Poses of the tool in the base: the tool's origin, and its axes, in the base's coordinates. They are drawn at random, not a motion.
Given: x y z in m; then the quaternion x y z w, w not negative.
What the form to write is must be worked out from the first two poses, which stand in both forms.
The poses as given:
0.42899 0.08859 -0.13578 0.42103 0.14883 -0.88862 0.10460
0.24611 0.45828 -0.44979 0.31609 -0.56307 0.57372 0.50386
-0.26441 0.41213 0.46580 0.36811 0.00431 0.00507 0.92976
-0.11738 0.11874 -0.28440 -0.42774 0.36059 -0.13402 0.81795
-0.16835 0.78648 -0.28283 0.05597 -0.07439 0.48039 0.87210
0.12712 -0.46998 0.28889 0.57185 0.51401 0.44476 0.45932
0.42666 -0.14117 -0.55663 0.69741 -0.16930 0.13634 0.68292
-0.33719 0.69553 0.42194 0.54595 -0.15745 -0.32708 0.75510
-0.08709 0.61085 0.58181 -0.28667 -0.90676 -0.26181 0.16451
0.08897 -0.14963 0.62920 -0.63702 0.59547 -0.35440 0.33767
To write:
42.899 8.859 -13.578 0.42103 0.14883 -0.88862 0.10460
24.611 45.828 -44.979 0.31609 -0.56307 0.57372 0.50386
-26.441 41.213 46.580 0.36811 0.00431 0.00507 0.92976
-11.738 11.874 -28.440 -0.42774 0.36059 -0.13402 0.81795
-16.835 78.648 -28.283 0.05597 -0.07439 0.48039 0.87210
12.712 -46.998 28.889 0.57185 0.51401 0.44476 0.45932
42.666 -14.117 -55.663 0.69741 -0.16930 0.13634 0.68292
-33.719 69.553 42.194 0.54595 -0.15745 -0.32708 0.75510
-8.709 61.085 58.181 -0.28667 -0.90676 -0.26181 0.16451
8.897 -14.963 62.920 -0.63702 0.59547 -0.35440 0.33767

